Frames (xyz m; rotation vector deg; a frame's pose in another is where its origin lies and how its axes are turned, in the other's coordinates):
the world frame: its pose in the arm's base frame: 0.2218 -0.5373 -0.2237 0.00 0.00 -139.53
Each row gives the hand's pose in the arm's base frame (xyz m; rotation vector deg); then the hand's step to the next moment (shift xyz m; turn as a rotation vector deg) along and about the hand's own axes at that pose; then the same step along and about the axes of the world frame.
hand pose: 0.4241 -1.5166 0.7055 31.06 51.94 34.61
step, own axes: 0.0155 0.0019 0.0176 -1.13 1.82 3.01
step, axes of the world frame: -0.0223 0.0074 0.0016 -1.17 1.01 3.35
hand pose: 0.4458 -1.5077 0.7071 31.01 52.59 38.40
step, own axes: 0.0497 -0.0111 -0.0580 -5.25 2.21 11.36
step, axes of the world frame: -0.0050 -0.0438 -0.0633 -2.61 7.36 10.03
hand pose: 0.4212 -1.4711 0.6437 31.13 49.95 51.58
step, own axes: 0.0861 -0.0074 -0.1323 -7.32 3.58 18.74
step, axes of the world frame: 0.0103 -0.1091 -0.1139 -5.38 11.60 15.94
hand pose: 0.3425 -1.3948 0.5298 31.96 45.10 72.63
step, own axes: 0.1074 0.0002 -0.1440 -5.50 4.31 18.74
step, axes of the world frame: 0.0140 -0.1395 -0.1123 -6.44 9.96 16.11
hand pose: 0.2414 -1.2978 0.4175 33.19 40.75 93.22
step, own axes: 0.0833 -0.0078 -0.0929 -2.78 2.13 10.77
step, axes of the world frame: 0.0112 -0.1024 -0.0708 -4.10 5.52 9.00
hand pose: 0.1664 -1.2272 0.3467 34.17 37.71 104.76
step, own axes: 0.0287 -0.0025 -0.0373 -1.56 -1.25 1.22
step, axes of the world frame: 0.0106 -0.0378 -0.0261 -1.05 2.09 -0.11
